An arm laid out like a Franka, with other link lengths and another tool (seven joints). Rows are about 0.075 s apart.
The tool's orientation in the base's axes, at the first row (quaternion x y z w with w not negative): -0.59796 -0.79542 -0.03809 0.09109
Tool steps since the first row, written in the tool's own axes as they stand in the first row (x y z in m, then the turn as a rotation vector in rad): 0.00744 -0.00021 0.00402 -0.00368 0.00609 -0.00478; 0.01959 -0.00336 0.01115 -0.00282 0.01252 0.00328; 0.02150 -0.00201 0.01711 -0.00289 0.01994 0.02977; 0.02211 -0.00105 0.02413 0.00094 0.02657 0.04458; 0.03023 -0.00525 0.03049 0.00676 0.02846 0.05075; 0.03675 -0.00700 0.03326 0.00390 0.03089 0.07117; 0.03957 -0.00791 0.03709 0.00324 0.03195 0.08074; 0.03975 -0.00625 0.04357 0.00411 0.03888 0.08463; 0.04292 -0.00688 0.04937 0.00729 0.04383 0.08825; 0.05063 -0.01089 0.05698 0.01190 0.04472 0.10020
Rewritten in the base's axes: -0.00260 0.00765 -0.00251 0.00730 -0.00257 0.00369; -0.00958 0.01944 -0.00704 0.01243 0.00142 -0.00436; -0.00939 0.02264 -0.01258 0.01692 0.00794 -0.03070; -0.00934 0.02467 -0.01940 0.02078 0.01594 -0.04482; -0.01617 0.03224 -0.02388 0.02041 0.02301 -0.04985; -0.01987 0.03837 -0.02527 0.02148 0.02446 -0.07053; -0.02188 0.04142 -0.02845 0.02172 0.02576 -0.08009; -0.02098 0.04316 -0.03485 0.02774 0.02919 -0.08408; -0.02301 0.04696 -0.03990 0.03127 0.03420 -0.08726; -0.02968 0.05440 -0.04570 0.02970 0.04083 -0.09814
